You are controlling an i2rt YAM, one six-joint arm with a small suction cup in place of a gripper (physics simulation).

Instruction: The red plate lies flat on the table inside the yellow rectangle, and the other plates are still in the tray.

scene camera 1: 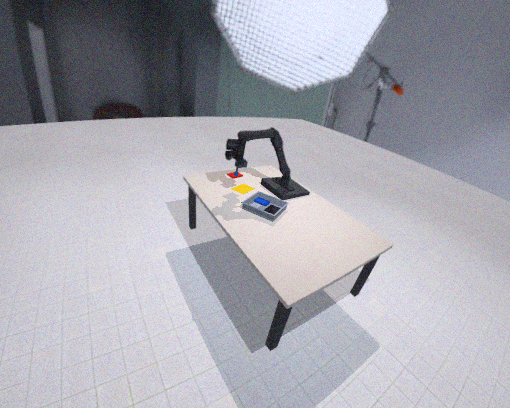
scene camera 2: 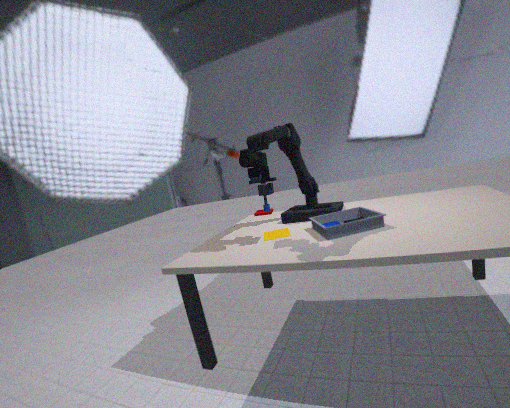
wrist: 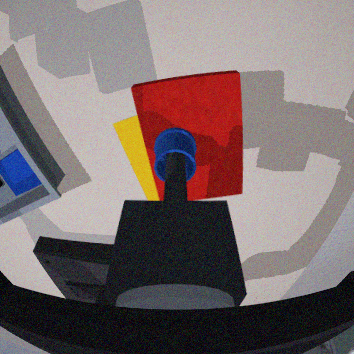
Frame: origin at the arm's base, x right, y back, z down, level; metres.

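Where they show: hand, tool point: (scene camera 1: pixel 235 176) (scene camera 2: pixel 267 213) (wrist: pixel 175 139); arm's base, link origin: (scene camera 1: pixel 283 185) (scene camera 2: pixel 312 207).
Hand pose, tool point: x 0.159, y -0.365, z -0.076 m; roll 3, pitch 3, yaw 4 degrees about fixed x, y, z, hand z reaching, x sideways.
Each offset is from my tool point to the top centre of the thing. "spot": to the spot under its first point. Level surfaces: height alone.
The red plate @[dy +0.001, dx +0.013, dz -0.015 m] (scene camera 1: pixel 231 175) (scene camera 2: pixel 261 212) (wrist: pixel 197 105) hangs on my blue suction cup (scene camera 1: pixel 236 174) (scene camera 2: pixel 266 208) (wrist: pixel 175 152), carried above the table @[dz +0.117 m] (scene camera 1: pixel 314 243) (scene camera 2: pixel 415 239). In the scene views it is beyond the yellow rectangle @[spot: dy +0.075, dx -0.014, dz +0.116 m] (scene camera 1: pixel 243 189) (scene camera 2: pixel 277 234), toward the table's far end. In the wrist view only a strip of the yellow rectangle (wrist: pixel 135 154) shows at the plate's left edge. The grey tray @[dy +0.027, dx -0.309, dz +0.067 m] (scene camera 1: pixel 252 206) (scene camera 2: pixel 350 227) (wrist: pixel 29 140) holds a blue plate @[dy +0.068, dx -0.236, dz +0.103 m] (scene camera 1: pixel 261 201) (scene camera 2: pixel 331 223) (wrist: pixel 17 172) and a black plate @[dy +0.045, dx -0.363, dz +0.104 m] (scene camera 1: pixel 272 209).
The arm's black base (scene camera 1: pixel 285 188) (scene camera 2: pixel 312 211) sits on the table next to the tray. The table's far edge lies close behind the carried plate. A light stand (scene camera 1: pixel 379 93) (scene camera 2: pixel 217 162) stands on the floor beyond the table.
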